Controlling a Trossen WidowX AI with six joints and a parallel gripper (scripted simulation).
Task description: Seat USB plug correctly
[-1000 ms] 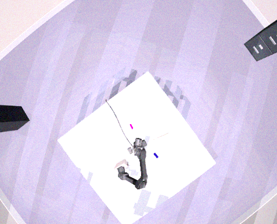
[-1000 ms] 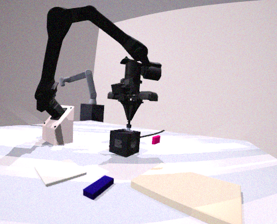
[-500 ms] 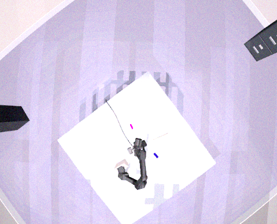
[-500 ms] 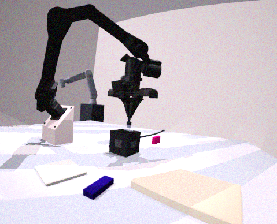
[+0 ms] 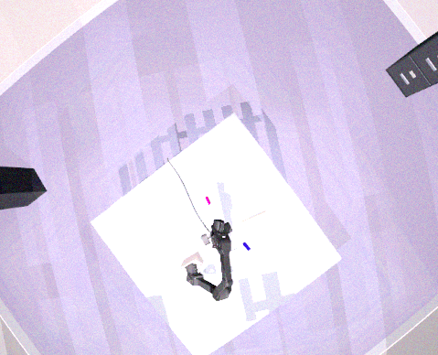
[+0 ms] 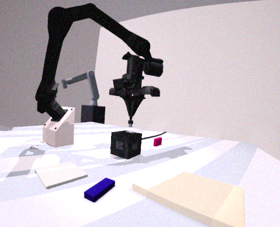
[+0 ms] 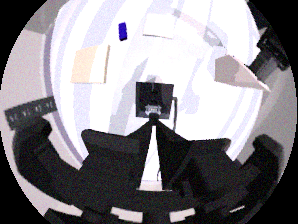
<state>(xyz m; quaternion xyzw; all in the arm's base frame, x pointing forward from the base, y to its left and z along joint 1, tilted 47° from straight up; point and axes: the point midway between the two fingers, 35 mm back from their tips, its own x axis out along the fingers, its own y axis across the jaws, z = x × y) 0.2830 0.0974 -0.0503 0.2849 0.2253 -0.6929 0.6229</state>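
The USB plug lies 20 mm below my gripper tip. Round my gripper tip: beige board 230 mm ahead, 150 mm to the right, 120 mm below; then blue block 240 mm to the right, 130 mm below, 80 mm ahead; then magenta block 180 mm to the left, 120 mm below, 50 mm ahead.
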